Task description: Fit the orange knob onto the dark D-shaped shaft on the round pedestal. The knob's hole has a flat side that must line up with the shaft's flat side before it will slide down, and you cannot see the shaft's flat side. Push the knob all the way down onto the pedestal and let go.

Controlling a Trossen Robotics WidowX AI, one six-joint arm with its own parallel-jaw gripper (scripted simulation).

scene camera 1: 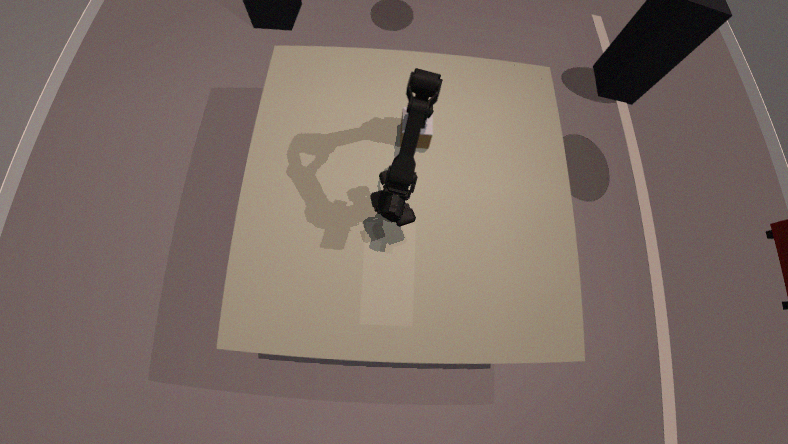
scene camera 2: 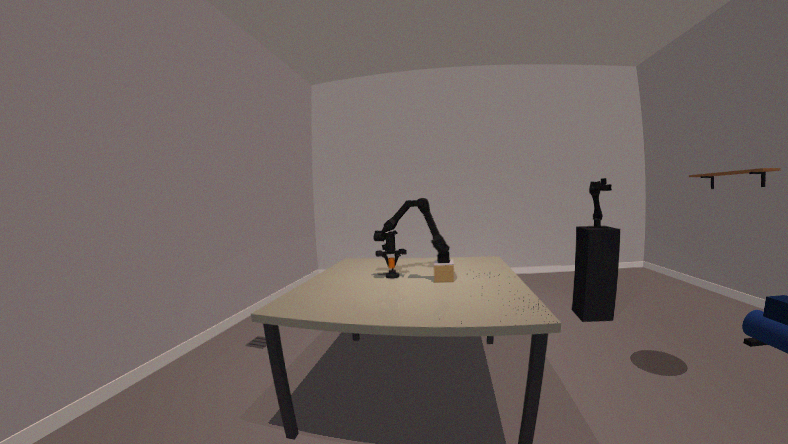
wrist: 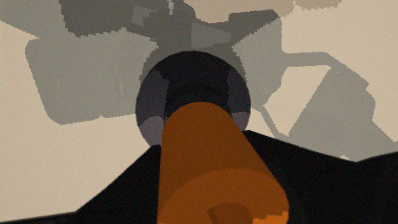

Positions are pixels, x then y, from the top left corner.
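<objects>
Orange knob [wrist: 206,162] carried by the gripper [wrist: 202,145].
</objects>
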